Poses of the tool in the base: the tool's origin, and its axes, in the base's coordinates. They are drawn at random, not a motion.
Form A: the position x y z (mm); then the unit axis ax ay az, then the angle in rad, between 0 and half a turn.
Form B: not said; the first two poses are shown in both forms.
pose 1, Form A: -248.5 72.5 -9.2 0.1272 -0.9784 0.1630 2.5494
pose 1, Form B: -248.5 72.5 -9.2 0.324 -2.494 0.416
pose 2, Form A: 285.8 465.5 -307.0 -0.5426 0.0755 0.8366 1.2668
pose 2, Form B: 285.8 465.5 -307.0 -0.687 0.096 1.060
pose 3, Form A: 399.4 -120.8 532.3 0.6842 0.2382 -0.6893 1.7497
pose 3, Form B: 399.4 -120.8 532.3 1.197 0.417 -1.206
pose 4, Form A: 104.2 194.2 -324.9 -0.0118 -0.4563 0.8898 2.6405
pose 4, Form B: 104.2 194.2 -324.9 -0.031 -1.205 2.349
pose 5, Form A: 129.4 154.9 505.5 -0.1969 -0.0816 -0.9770 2.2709
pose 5, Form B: 129.4 154.9 505.5 -0.447 -0.185 -2.219
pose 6, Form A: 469.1 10.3 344.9 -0.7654 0.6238 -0.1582 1.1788
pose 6, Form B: 469.1 10.3 344.9 -0.902 0.735 -0.186
